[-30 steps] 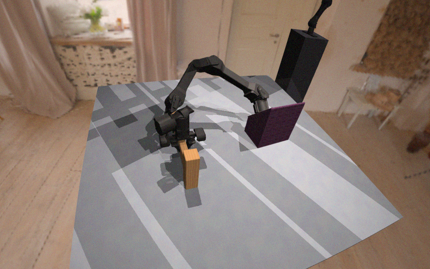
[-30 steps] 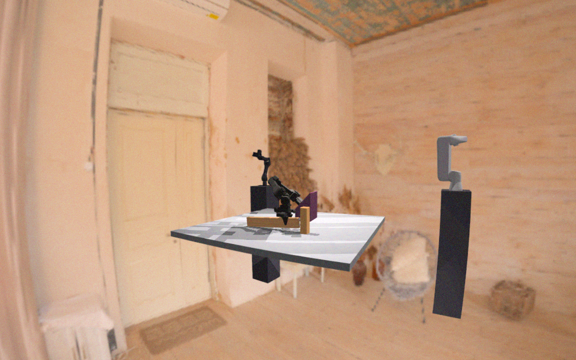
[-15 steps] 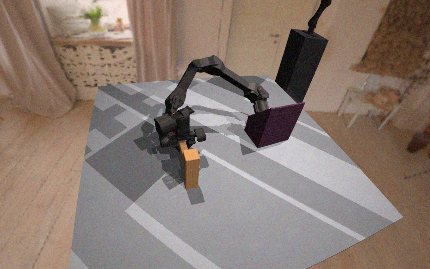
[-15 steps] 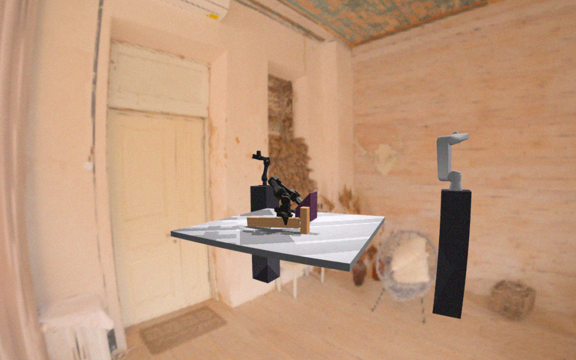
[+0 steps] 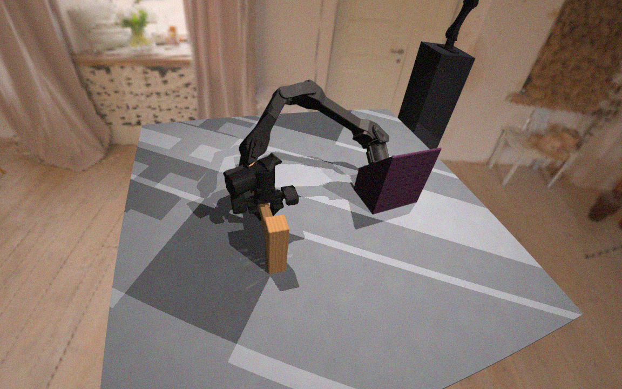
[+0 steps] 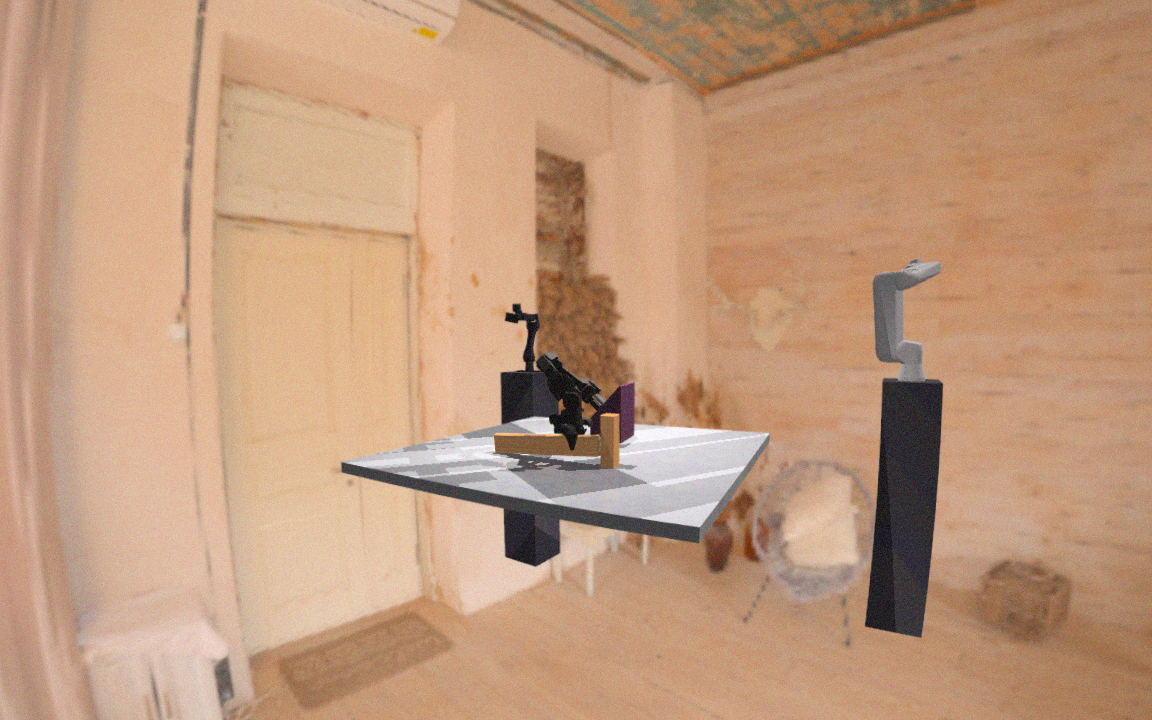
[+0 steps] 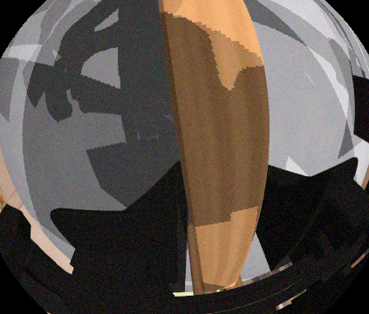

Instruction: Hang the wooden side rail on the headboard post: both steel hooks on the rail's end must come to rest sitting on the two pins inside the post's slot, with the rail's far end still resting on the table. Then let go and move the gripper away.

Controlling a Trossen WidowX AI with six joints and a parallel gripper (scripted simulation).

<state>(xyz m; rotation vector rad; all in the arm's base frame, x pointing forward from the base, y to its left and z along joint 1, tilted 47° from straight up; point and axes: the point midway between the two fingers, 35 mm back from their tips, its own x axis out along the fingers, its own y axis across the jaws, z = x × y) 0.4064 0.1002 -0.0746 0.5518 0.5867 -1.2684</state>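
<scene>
Now: the wooden headboard post 10 mm behind my gripper tip, 140 mm to the left of it and 40 mm above it.
</scene>
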